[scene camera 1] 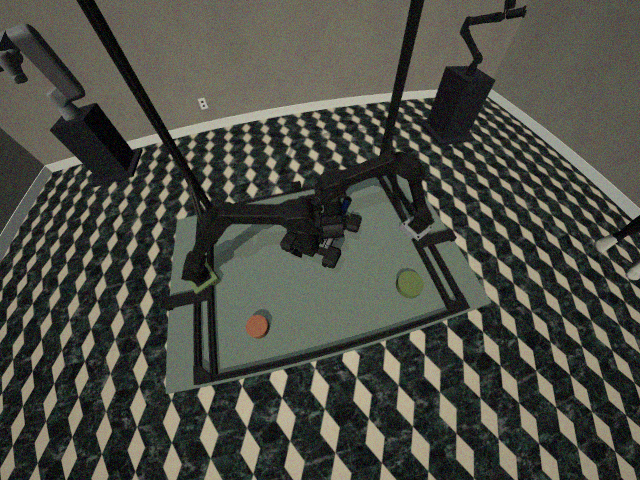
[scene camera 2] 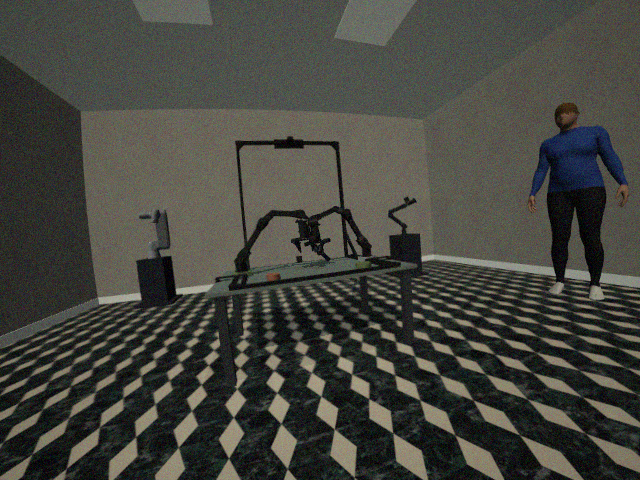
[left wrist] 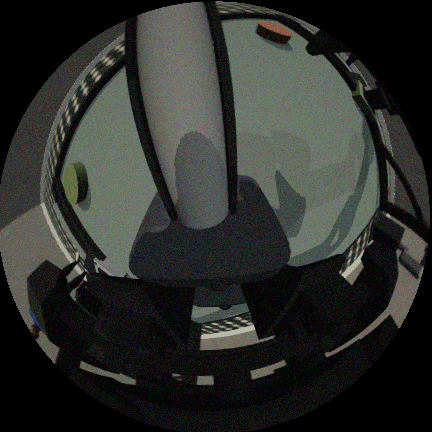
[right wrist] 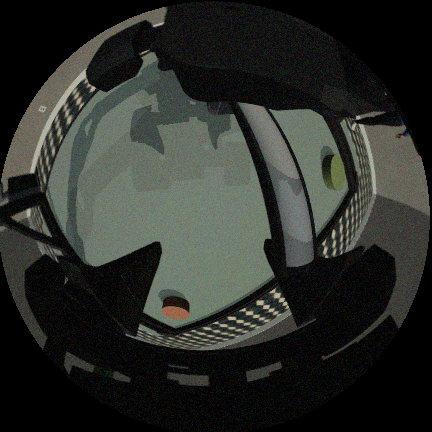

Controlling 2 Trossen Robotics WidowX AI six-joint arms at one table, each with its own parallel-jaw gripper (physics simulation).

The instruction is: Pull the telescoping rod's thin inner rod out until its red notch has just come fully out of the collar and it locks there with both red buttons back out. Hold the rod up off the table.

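The telescoping rod (left wrist: 185,75) (right wrist: 280,165) shows as a pale grey tube with black strips along its sides. In the left wrist view it runs up and out of a wide dark block (left wrist: 210,250). My left gripper (left wrist: 213,244) is shut on this block and holds the rod above the table (scene camera 1: 289,310). My right gripper (right wrist: 212,246) is open. In the right wrist view the tube passes from under the left arm down to the right-hand finger, which hides its far end; contact cannot be told. Collar, red notch and red buttons cannot be made out. In scene camera 1 the arms largely hide the rod.
An orange disc (scene camera 1: 256,326) (scene camera 2: 272,276) (left wrist: 273,32) (right wrist: 175,309) lies at the table's front left, a green disc (scene camera 1: 409,283) (scene camera 2: 363,264) (left wrist: 75,183) (right wrist: 336,172) at its right. Both grippers are close together over the middle. Black rails border the table.
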